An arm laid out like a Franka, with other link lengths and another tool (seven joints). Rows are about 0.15 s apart.
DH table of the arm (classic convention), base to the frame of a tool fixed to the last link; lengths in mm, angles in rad. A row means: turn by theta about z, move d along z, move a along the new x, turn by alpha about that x. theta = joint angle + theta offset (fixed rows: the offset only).
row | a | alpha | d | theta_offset
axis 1 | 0 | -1.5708 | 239.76 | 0
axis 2 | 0 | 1.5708 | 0 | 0
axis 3 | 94.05 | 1.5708 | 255.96 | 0
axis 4 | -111.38 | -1.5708 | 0 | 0
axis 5 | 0 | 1.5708 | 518.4 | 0
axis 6 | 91.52 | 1.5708 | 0 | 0
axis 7 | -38.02 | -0.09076 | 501.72 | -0.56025
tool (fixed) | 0 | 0 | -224.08 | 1.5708
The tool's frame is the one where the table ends.
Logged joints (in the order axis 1, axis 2, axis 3, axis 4, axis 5, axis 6, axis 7), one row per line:
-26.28, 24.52, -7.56, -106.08, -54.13, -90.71, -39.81
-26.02, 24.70, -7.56, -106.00, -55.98, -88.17, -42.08
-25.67, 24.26, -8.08, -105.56, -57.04, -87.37, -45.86
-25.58, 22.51, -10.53, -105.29, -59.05, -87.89, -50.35
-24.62, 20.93, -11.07, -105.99, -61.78, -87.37, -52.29
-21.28, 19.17, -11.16, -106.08, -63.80, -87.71, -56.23
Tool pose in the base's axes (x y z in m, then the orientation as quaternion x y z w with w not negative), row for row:
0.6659, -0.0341, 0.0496, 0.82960, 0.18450, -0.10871, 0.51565
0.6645, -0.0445, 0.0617, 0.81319, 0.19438, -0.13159, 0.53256
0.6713, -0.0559, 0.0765, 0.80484, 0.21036, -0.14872, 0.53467
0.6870, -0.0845, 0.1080, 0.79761, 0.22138, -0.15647, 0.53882
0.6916, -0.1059, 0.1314, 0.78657, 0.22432, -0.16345, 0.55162
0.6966, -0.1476, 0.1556, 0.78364, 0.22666, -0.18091, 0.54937
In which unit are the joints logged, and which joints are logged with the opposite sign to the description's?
The joints are logged in degrees. Opposite sign: axis 1, axis 6.
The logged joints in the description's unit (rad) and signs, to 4 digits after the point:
0.4587, 0.4280, -0.1319, -1.8514, -0.9447, 1.5832, -0.6948
0.4541, 0.4311, -0.1319, -1.8500, -0.9770, 1.5389, -0.7344
0.4480, 0.4234, -0.1410, -1.8424, -0.9955, 1.5249, -0.8004
0.4465, 0.3929, -0.1838, -1.8377, -1.0306, 1.5340, -0.8788
0.4297, 0.3653, -0.1932, -1.8499, -1.0783, 1.5249, -0.9126
0.3714, 0.3346, -0.1948, -1.8514, -1.1135, 1.5308, -0.9814

